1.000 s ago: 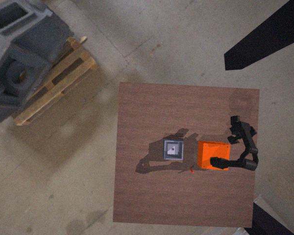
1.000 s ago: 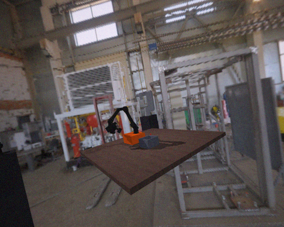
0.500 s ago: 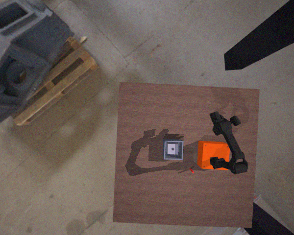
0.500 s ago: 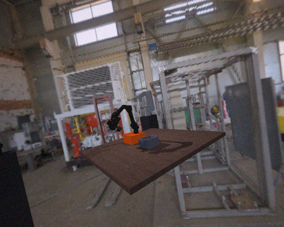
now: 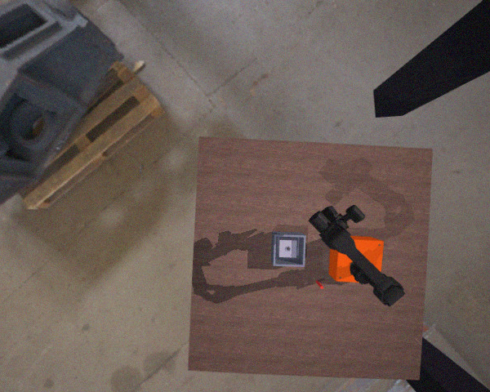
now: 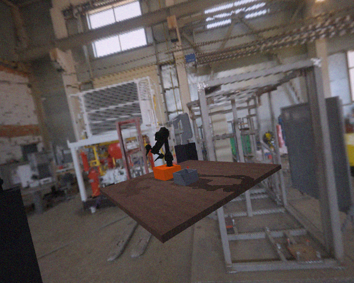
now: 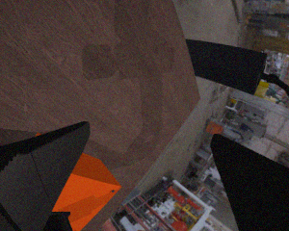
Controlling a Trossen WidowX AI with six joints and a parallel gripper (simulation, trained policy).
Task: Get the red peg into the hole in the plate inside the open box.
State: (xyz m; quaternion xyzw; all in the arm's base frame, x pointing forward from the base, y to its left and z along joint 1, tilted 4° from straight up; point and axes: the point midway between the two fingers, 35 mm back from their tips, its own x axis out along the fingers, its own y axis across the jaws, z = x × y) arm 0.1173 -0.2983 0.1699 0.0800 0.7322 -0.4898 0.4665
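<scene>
Right now my gripper tip is 40 cm to the right of the red peg, 22 cm above it and 7 cm short of it. Also, from my gripper tip: grey box (24 cm below, 22 cm ahead, 19 cm to the left).
</scene>
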